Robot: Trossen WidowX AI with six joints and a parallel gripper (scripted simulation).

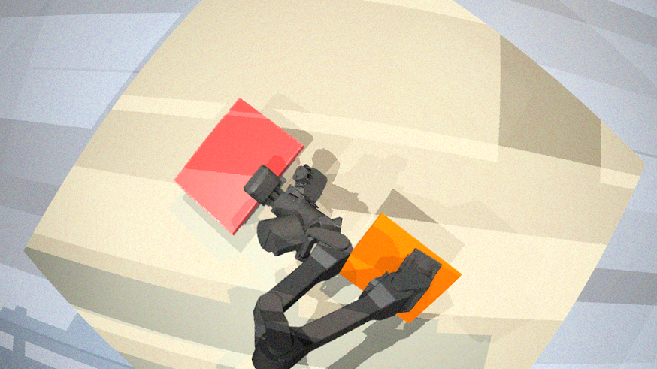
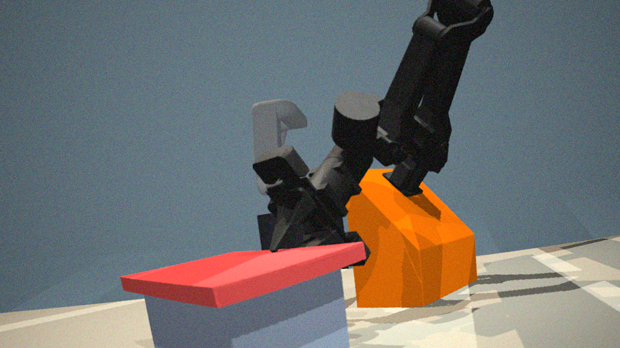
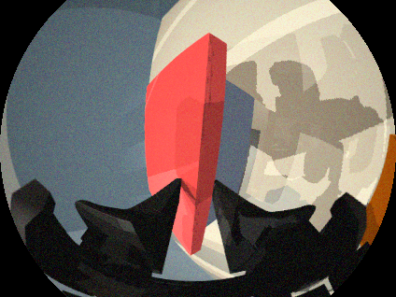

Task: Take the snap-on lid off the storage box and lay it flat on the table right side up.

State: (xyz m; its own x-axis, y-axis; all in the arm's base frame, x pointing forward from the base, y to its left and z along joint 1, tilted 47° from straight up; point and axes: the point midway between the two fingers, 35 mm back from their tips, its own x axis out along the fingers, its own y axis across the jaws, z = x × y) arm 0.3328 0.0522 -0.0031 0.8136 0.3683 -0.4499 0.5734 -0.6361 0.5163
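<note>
Right now the red lid is 80 mm ahead of my gripper tip and 10 mm to the right of it. The rest, counted from my gripper tip: storage box: 80 mm ahead, 60 mm below, 10 mm to the right.
</note>
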